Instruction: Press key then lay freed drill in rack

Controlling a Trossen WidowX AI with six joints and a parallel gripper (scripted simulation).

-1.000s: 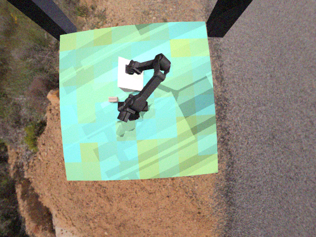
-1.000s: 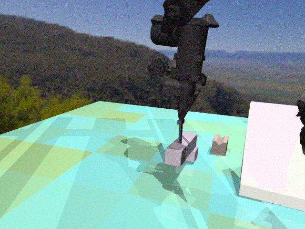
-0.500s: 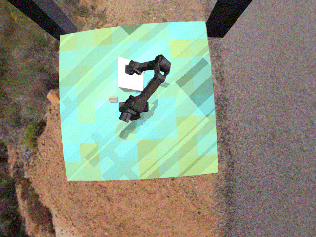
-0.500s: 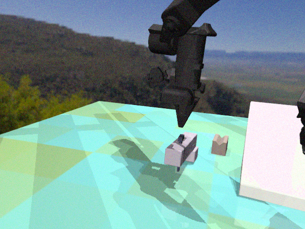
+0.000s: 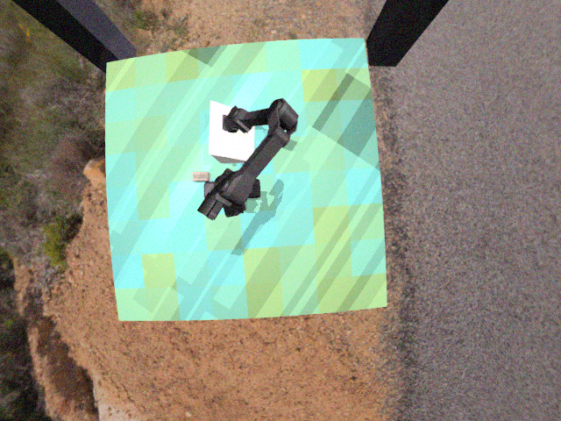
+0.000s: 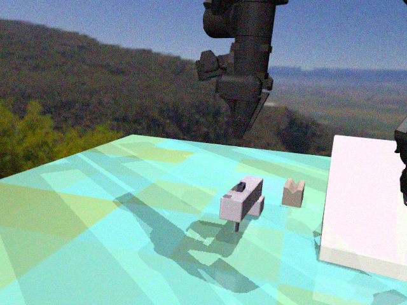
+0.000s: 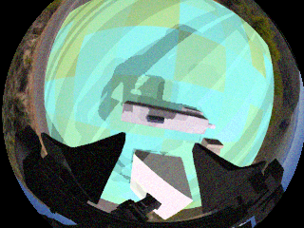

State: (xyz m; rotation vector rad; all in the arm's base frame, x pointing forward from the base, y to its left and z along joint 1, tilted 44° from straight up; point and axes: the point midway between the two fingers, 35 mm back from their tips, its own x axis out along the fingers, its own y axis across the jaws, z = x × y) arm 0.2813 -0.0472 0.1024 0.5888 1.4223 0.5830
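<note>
Now: gripper tip 12 cm above the drill, 8 cm to the left of it and 1 cm past it. The rest, counted from my gripper tip: dark key: 12 cm below, 1 cm to the left, 1 cm behind; block: 13 cm below, 2 cm to the right, 1 cm behind; brown notched rack: 19 cm to the right, 15 cm below, 9 cm behind.
</note>
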